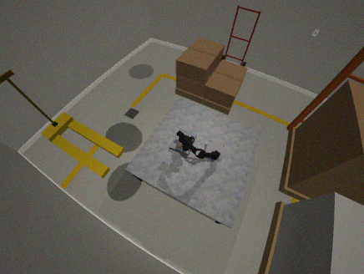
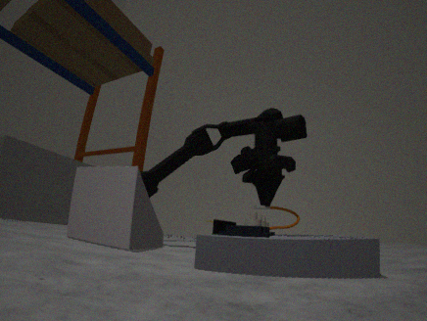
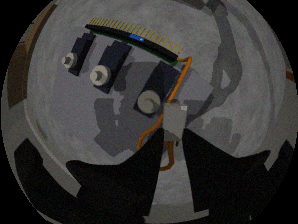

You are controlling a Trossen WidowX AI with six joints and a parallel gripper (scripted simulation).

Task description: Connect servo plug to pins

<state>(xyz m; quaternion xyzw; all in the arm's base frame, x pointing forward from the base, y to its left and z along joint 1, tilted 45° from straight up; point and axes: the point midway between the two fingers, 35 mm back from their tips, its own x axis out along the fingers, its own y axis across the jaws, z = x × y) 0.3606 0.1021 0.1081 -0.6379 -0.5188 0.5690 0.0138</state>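
The blue band lies 50 mm behind my gripper tip, 90 mm to the right of it and 40 mm below it. Also, from my gripper tip: grey platform 110 mm ahead, 80 mm to the right, 90 mm below.
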